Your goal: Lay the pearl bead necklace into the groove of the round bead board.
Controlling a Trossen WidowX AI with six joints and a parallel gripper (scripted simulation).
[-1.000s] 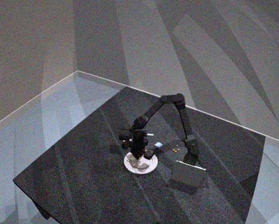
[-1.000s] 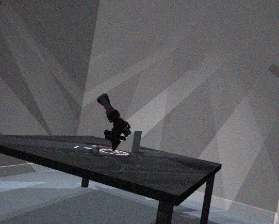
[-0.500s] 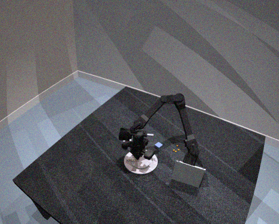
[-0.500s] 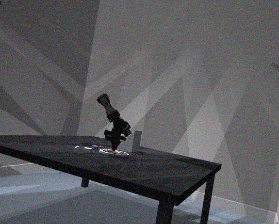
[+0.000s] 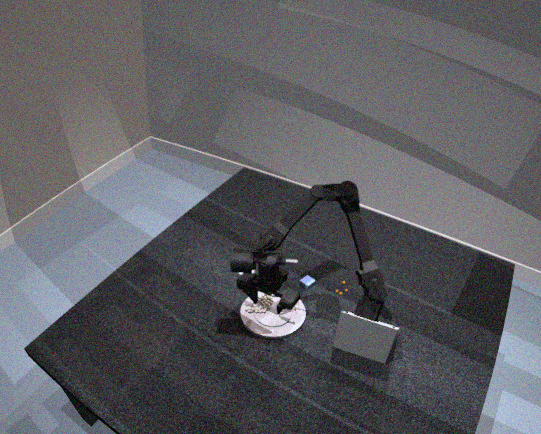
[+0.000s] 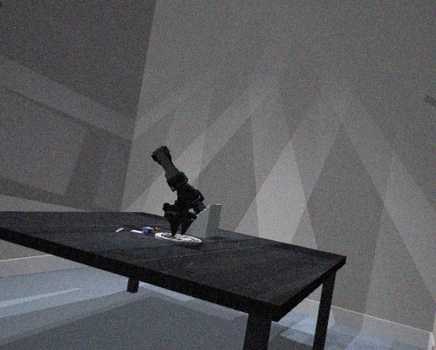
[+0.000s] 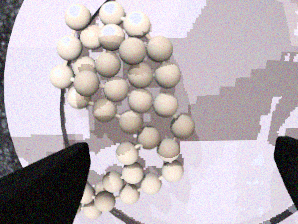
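My gripper tip is 20 mm past the round white bead board and 10 mm above it. From my gripper tip the other things lie so: small white block (150 mm ahead, 100 mm to the right, 10 mm below); small blue cube (40 mm behind, 180 mm to the right, 10 mm below); thin white stick (100 mm ahead, 230 mm to the right, 20 mm below).
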